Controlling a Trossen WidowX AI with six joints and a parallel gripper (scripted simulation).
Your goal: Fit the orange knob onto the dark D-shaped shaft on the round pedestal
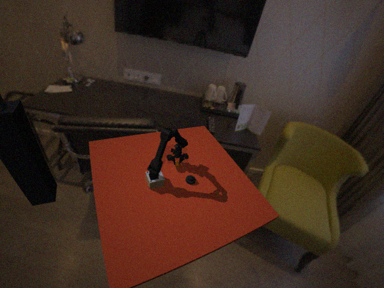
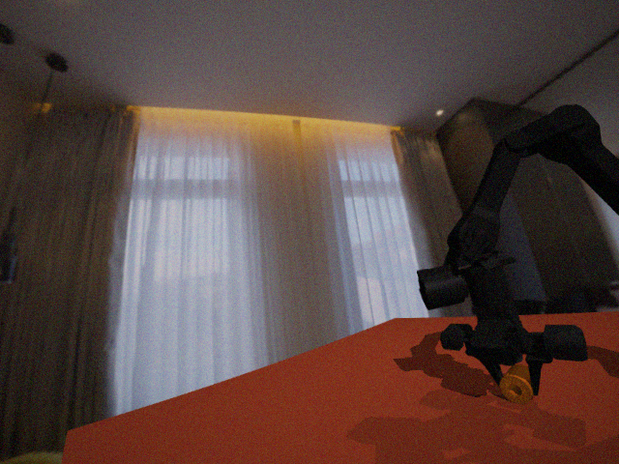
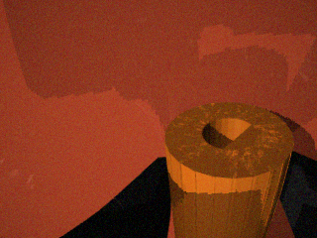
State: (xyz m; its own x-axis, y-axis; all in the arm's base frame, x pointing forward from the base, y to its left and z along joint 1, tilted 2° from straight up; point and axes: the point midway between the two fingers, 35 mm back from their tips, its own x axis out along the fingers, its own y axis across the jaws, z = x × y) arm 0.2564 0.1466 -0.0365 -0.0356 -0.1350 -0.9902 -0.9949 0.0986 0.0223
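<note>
Right now the round dark pedestal is 5 cm ahead of my gripper tip, 20 cm to the right of it and 2 cm above it. The rest, counted from my gripper tip: orange knob: 1 cm to the right, 1 cm above.
</note>
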